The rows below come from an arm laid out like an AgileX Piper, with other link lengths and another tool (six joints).
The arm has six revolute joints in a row. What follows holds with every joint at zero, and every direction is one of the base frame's.
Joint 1 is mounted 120.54 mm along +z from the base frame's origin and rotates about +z.
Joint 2 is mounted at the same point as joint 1 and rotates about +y.
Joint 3 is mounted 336.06 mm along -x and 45.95 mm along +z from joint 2 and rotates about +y.
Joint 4 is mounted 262.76 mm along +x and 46.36 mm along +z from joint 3 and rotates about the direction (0.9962, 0, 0.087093).
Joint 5 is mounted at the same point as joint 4 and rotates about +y.
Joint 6 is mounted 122.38 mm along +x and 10.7 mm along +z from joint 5 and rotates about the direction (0.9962, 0, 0.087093).
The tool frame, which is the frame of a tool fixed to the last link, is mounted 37.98 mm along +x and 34 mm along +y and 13.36 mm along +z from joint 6; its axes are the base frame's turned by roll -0.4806, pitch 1.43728 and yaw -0.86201 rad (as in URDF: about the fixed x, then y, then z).
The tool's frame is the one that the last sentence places.
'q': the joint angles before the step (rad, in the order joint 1, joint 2, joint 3, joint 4, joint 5, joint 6). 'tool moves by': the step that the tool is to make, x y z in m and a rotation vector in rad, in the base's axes. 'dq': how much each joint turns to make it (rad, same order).
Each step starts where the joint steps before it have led.
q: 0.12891, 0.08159, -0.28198, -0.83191, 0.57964, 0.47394
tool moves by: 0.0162, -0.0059, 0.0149, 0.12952, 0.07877, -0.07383
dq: 0.00001, 0.14311, -0.07687, 0.00930, 0.07523, 0.13021
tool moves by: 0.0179, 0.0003, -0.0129, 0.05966, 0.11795, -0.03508
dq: -0.00102, 0.11944, -0.00356, 0.02204, 0.02868, 0.05823
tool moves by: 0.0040, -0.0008, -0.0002, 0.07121, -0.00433, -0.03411
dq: 0.00220, 0.02217, -0.00013, -0.00107, 0.00602, 0.08714
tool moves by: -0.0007, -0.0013, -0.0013, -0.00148, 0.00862, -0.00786
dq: 0.00021, -0.00007, 0.00004, -0.00014, 0.01185, -0.00114
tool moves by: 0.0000, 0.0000, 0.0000, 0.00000, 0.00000, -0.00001
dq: -0.00004, 0.00000, 0.00000, 0.00003, -0.00003, -0.00003
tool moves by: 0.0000, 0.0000, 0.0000, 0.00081, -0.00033, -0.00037
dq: -0.00033, -0.00006, 0.00010, 0.00027, -0.00026, 0.00064
